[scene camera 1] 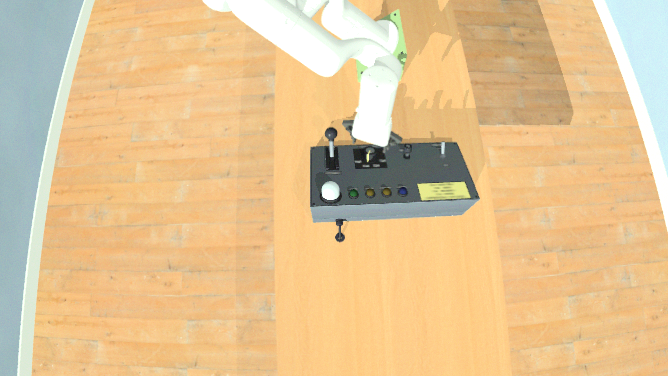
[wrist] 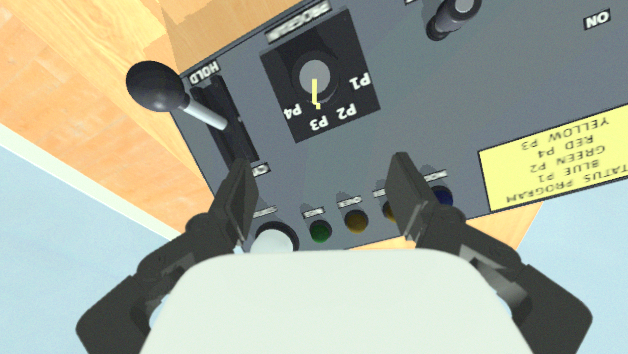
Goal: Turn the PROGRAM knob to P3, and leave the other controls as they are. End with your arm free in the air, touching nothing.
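The PROGRAM knob [scene camera 1: 369, 151] [wrist: 315, 75] sits on its black plate at the back of the grey control panel [scene camera 1: 395, 175] [wrist: 415, 115]. In the wrist view its yellow pointer [wrist: 314, 91] points at the P3 label [wrist: 319, 123], between the P4 label [wrist: 292, 111] and the P2 label [wrist: 346, 112]. My gripper [scene camera 1: 371, 142] [wrist: 320, 173] is open and empty. It hangs above the panel, and its fingers are apart from the knob. In the scene view the arm hides part of the gripper.
A black ball lever [scene camera 1: 331, 133] [wrist: 155, 86] stands left of the knob, and a black-capped control [scene camera 1: 407, 150] [wrist: 452, 15] to its right. A white dome [scene camera 1: 330, 190] [wrist: 272, 242], several coloured lamps and a yellow card [scene camera 1: 444, 190] [wrist: 555, 155] line the front. A metal toggle [scene camera 1: 443, 148] stands far right.
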